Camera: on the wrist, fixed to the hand. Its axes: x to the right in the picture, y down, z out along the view.
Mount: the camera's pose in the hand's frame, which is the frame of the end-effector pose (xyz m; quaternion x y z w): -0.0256 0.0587 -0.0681 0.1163 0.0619 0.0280 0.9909
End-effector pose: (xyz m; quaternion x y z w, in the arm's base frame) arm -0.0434 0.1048 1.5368 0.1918 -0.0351 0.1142 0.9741
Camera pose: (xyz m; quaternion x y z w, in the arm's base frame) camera -0.0804 0.1783 1.4925 0.2953 0.0334 0.1564 0.9419
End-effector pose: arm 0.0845 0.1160 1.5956 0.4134 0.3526 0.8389 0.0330
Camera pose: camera 0.0663 0.0247 1.5869 -0.3714 -0.4374 -0.8167 0.0607
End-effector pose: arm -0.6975 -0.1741 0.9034 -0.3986 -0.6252 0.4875 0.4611
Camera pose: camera -0.6223 -0.1697 0.8480 -0.3890 -0.5231 0.5440 0.5283
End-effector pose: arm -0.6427 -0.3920 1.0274 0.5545 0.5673 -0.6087 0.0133
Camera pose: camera -0.5500 -0.3806 1.0230 -0.6046 -0.4766 0.6344 0.0694
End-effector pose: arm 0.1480 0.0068 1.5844 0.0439 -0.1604 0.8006 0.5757
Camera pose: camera 0.1094 -0.0123 1.5014 0.0564 -0.0314 0.8308 0.5528
